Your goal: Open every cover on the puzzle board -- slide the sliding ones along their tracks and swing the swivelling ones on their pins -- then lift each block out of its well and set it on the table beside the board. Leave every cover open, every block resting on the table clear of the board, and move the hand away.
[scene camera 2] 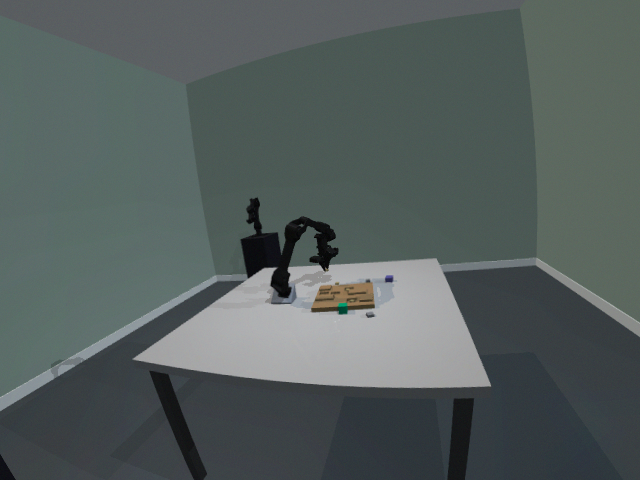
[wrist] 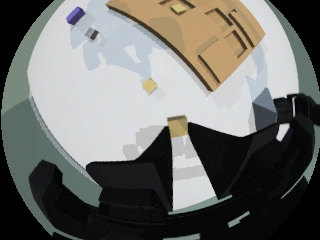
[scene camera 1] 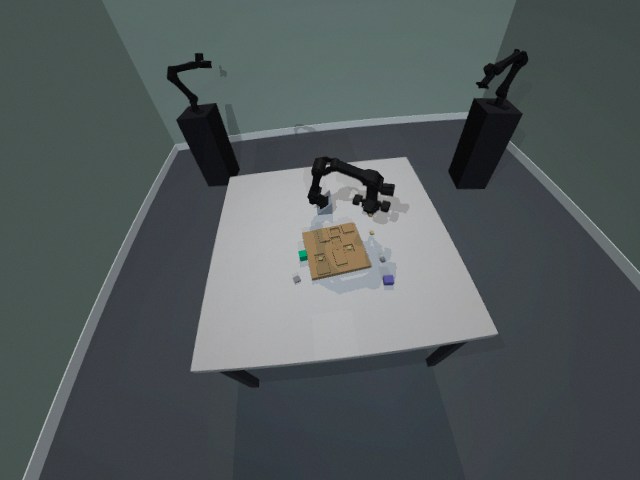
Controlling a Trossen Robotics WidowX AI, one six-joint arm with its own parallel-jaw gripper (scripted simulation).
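Tan puzzle board point(scene camera 2: 341, 295): the board is 1480 mm from the lens.
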